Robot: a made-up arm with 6 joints. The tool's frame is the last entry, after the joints.
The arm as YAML. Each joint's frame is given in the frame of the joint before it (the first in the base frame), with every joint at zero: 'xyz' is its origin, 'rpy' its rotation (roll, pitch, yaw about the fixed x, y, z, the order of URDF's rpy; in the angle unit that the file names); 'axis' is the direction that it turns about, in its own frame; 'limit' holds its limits. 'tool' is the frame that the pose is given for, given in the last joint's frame.
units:
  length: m
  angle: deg
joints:
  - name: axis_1
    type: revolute
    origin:
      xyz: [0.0, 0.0, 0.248]
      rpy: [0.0, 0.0, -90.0]
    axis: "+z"
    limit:
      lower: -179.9
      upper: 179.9
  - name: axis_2
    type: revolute
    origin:
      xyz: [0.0, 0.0, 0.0]
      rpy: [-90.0, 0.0, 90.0]
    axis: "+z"
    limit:
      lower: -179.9
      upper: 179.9
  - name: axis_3
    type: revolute
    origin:
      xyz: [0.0, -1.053, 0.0]
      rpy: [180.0, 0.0, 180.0]
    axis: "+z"
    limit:
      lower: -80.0
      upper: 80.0
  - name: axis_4
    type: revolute
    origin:
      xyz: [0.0, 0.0, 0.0]
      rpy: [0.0, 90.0, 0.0]
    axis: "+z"
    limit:
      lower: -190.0
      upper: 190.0
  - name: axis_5
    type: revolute
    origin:
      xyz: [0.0, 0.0, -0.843]
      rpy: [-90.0, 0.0, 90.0]
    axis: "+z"
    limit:
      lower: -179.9
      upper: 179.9
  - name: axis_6
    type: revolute
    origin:
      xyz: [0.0, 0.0, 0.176]
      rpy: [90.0, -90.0, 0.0]
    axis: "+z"
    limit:
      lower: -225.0
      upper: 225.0
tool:
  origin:
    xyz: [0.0, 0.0, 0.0]
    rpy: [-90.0, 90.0, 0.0]
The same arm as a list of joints. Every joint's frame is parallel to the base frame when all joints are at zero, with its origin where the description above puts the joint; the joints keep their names.
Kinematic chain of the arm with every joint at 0, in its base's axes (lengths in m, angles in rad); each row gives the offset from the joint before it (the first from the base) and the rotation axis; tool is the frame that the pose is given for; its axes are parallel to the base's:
axis_1: xyz 0.0000 0.0000 0.2480 axis +z
axis_2: xyz 0.0000 0.0000 0.0000 axis +y
axis_3: xyz 0.0000 0.0000 1.0530 axis -y
axis_4: xyz 0.0000 0.0000 0.0000 axis -x
axis_5: xyz 0.8430 0.0000 0.0000 axis -y
axis_6: xyz 0.0000 -0.1760 0.0000 axis -x
tool: xyz 0.0000 0.0000 0.0000
Joint limits (rad, base to tool): -3.1398..3.1398 -3.1398..3.1398 -1.3963..1.3963 -3.3161..3.3161 -3.1398..3.1398 -3.9270..3.9270

